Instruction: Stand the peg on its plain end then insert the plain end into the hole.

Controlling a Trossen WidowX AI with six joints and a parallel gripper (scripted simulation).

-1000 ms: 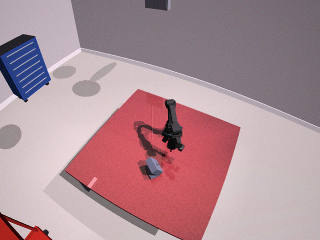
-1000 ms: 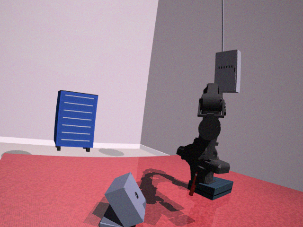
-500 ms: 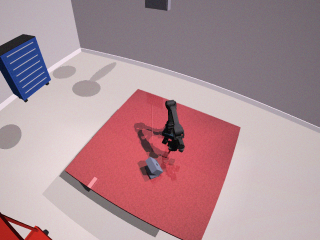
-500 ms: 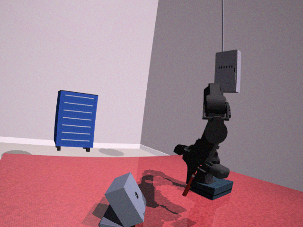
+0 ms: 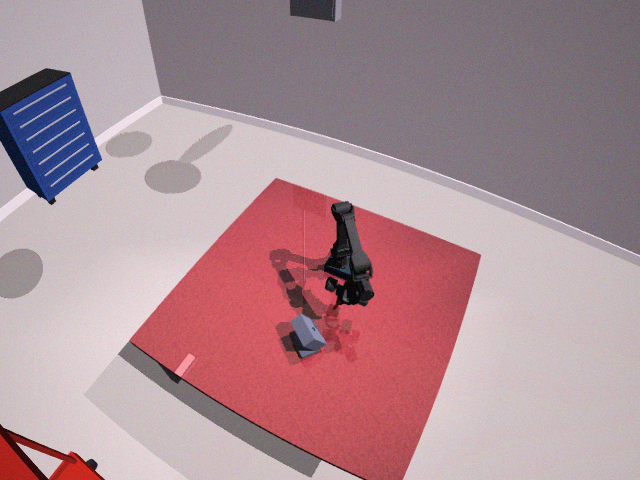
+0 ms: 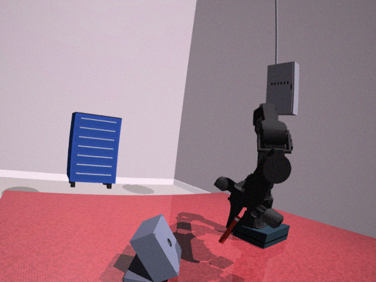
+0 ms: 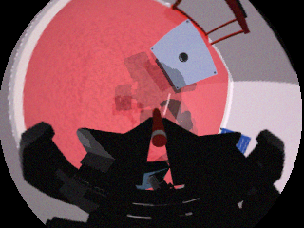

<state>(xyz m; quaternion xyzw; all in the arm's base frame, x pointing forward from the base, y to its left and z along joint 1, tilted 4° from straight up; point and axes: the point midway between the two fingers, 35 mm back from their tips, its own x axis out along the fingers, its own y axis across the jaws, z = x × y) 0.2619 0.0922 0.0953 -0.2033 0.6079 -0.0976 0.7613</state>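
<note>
The sloped panel is 15 cm ahead of my gripper tip, 7 cm to the right of it and 4 cm below it. The rest, counted from my gripper tip: red peg 1 cm behind, 1 cm to the left, 2 cm above.
</note>
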